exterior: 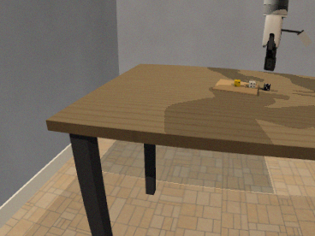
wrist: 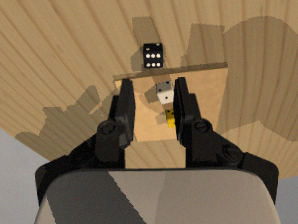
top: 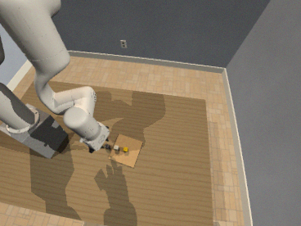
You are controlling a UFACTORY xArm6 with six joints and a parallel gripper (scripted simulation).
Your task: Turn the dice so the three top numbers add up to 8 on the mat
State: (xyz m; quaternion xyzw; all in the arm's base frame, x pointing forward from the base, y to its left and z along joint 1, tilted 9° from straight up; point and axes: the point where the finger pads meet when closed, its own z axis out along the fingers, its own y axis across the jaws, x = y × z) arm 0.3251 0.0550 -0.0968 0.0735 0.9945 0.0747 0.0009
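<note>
Now: the black die 80 mm below my hand. The rest, counted from my hand: tan mat 100 mm ahead, 90 mm below, 10 mm to the left; white die 80 mm below, 50 mm ahead, 10 mm to the left; yellow die 100 mm ahead, 80 mm below, 10 mm to the left.
</note>
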